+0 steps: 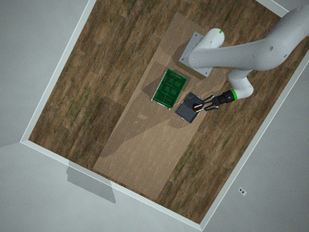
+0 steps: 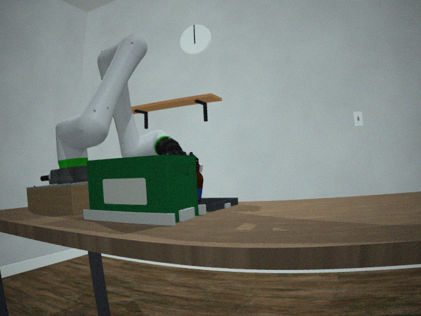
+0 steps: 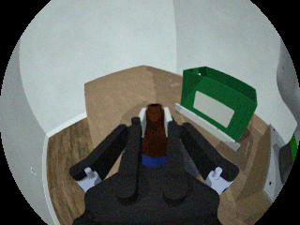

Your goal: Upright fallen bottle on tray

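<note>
Right now my hand is 6 cm above the bottle. Round my hand: green crate (30 cm to the right, 6 cm below, 5 cm behind); tray (14 cm below, 3 cm to the right, 1 cm ahead).
</note>
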